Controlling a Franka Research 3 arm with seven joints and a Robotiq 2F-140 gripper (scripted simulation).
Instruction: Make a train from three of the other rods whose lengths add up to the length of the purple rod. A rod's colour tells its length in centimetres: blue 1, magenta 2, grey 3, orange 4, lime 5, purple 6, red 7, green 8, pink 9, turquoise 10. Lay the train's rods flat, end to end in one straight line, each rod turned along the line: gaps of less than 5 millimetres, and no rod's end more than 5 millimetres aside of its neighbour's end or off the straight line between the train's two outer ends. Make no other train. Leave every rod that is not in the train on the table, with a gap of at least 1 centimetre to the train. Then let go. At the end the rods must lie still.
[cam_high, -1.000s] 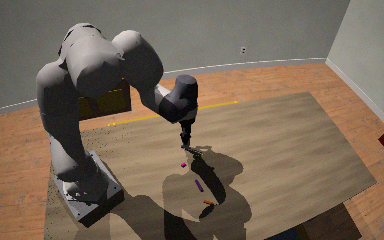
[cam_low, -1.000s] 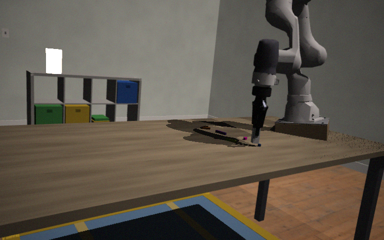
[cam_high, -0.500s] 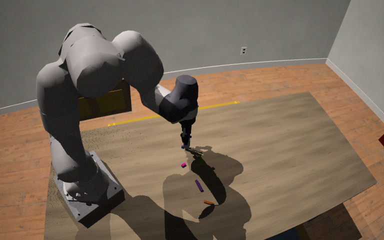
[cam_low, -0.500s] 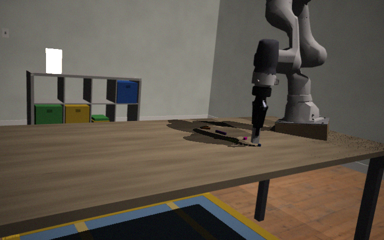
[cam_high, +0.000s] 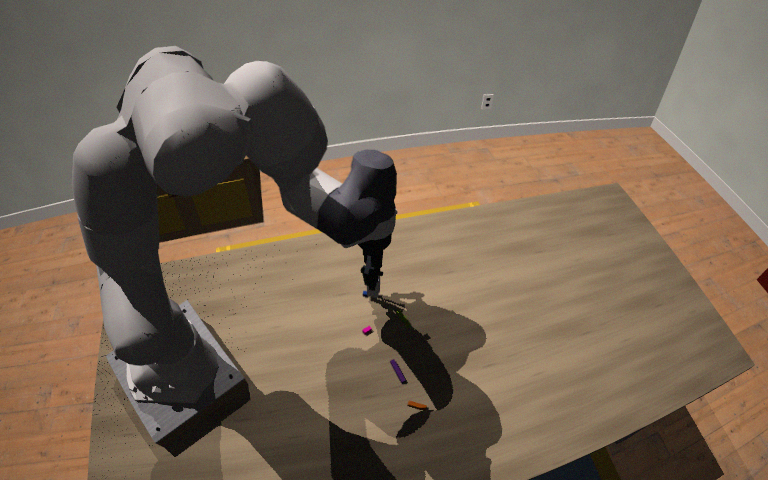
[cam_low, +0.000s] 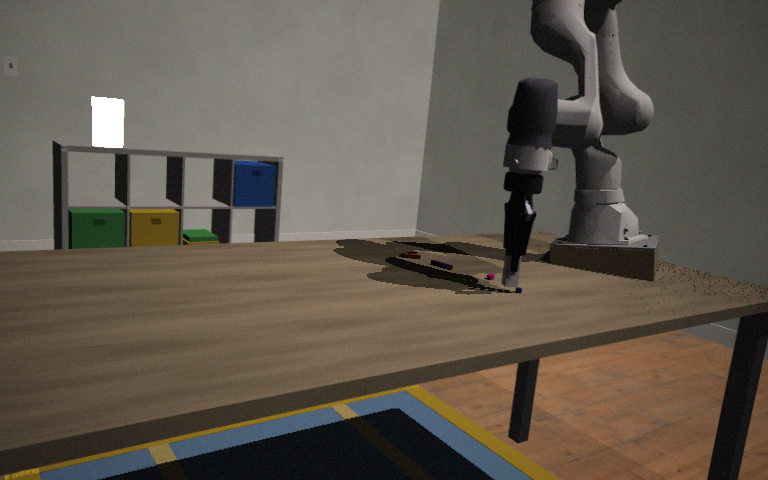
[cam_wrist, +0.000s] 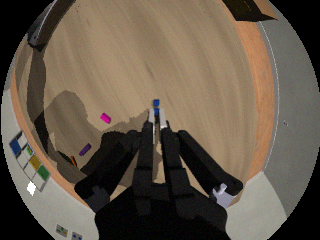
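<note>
The orange rod is 31 cm to the right of my hand and 4 cm below it. Round my hand: lime rod: 5 cm ahead, 9 cm to the right, 4 cm below; magenta rod: 4 cm behind, 9 cm to the right, 4 cm below; purple rod: 1 cm behind, 22 cm to the right, 4 cm below.
</note>
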